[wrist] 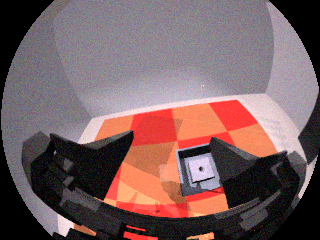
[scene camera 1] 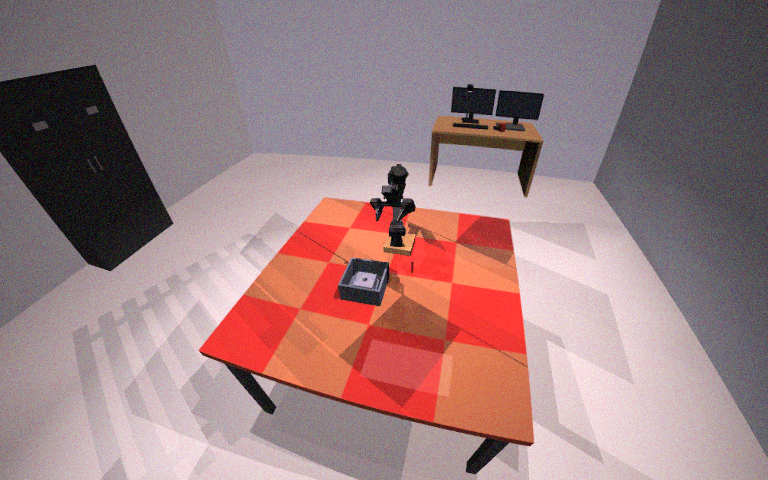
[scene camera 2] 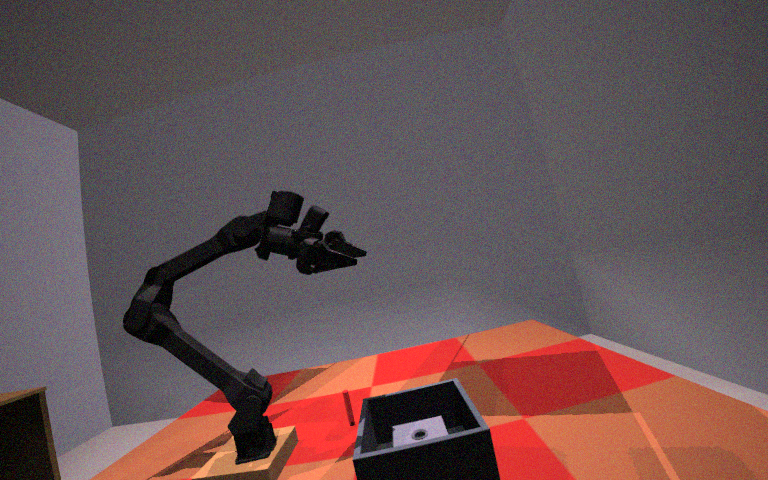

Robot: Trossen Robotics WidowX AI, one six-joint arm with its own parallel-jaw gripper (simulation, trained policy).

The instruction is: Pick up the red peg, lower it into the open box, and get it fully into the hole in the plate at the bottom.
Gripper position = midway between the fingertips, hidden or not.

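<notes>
Visible: my gripper (wrist: 172, 137), (scene camera 1: 386, 221), (scene camera 2: 362, 257); also a dark box (wrist: 183, 155).
</notes>
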